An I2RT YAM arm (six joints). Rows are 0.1 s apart.
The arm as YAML. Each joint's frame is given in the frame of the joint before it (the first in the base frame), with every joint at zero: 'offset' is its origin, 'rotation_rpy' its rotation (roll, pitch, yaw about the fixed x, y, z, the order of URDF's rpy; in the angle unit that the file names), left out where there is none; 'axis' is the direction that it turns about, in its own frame. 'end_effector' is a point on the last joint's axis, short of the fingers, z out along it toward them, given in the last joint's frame.
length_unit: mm
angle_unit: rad
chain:
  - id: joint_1
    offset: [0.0, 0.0, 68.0]
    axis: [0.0, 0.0, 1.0]
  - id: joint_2
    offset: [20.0, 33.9, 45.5]
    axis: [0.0, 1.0, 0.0]
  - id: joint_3
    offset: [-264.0, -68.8, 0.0]
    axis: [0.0, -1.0, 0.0]
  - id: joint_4
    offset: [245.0, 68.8, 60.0]
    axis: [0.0, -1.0, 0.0]
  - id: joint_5
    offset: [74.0, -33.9, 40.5]
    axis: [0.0, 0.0, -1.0]
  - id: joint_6
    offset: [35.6, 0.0, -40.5]
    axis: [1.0, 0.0, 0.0]
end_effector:
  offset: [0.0, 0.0, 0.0]
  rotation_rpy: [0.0, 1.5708, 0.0]
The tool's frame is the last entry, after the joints.
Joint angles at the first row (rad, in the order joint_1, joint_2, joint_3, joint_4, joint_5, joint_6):
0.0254, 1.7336, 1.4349, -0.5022, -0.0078, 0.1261
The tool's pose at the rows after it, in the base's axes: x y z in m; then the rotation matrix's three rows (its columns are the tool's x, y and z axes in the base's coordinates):
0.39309 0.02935 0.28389; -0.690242 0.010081 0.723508; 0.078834 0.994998 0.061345; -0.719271 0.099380 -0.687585
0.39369 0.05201 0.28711; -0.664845 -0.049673 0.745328; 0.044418 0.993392 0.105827; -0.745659 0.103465 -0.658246
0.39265 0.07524 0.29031; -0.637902 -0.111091 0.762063; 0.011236 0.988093 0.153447; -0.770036 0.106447 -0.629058
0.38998 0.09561 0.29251; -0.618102 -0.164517 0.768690; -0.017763 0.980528 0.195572; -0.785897 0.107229 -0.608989
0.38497 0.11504 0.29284; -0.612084 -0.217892 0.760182; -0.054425 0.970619 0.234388; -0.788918 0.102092 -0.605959
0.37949 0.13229 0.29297; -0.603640 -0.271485 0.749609; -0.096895 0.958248 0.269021; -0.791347 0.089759 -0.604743
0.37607 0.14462 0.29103; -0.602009 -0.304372 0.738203; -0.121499 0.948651 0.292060; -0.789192 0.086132 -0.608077
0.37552 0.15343 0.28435; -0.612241 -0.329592 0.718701; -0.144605 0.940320 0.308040; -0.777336 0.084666 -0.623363
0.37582 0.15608 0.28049; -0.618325 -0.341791 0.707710; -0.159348 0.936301 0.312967; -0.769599 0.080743 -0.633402
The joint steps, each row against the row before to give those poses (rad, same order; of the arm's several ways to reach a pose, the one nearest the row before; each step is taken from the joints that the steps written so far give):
0.0484, 0.0000, 0.0000, 0.0427, 0.0000, 0.0038
0.0568, 0.0000, 0.0000, 0.0397, 0.0000, 0.0011
0.0580, 0.0000, 0.0000, 0.0381, 0.0000, 0.0000
0.0512, 0.0000, 0.0000, 0.0256, 0.0004, -0.0011
0.0499, 0.0000, 0.0000, 0.0038, 0.0000, -0.0069
0.0450, 0.0000, 0.0000, 0.0015, -0.0004, -0.0160
0.0317, 0.0054, 0.0000, 0.0012, -0.0004, -0.0046
0.0202, 0.0167, 0.0000, -0.0027, -0.0061, -0.0053
0.0054, 0.0092, 0.0000, -0.0038, -0.0046, -0.0080

